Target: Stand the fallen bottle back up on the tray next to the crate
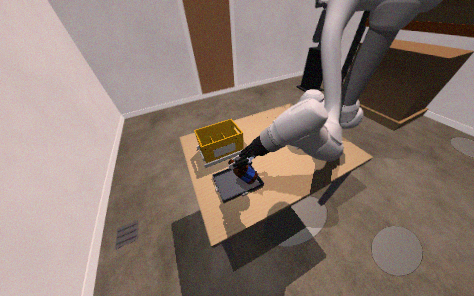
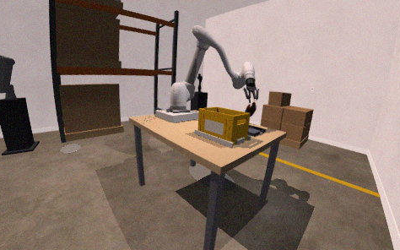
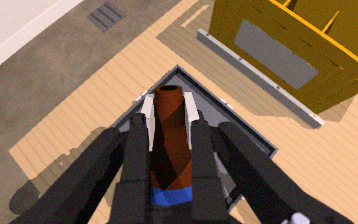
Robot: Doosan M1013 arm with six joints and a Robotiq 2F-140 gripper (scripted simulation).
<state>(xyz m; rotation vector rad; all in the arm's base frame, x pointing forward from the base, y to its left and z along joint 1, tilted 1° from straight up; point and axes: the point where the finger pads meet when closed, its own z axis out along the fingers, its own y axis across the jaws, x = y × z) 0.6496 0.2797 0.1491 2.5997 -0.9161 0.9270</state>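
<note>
My gripper is now 20 mm past the brown bottle, 20 mm to the right of it and 50 mm above it. The rest, counted from my hand: yellow crate 10 mm ahead, 320 mm to the right, 130 mm below; dark grey tray 10 mm behind, 40 mm to the right, 200 mm below.
</note>
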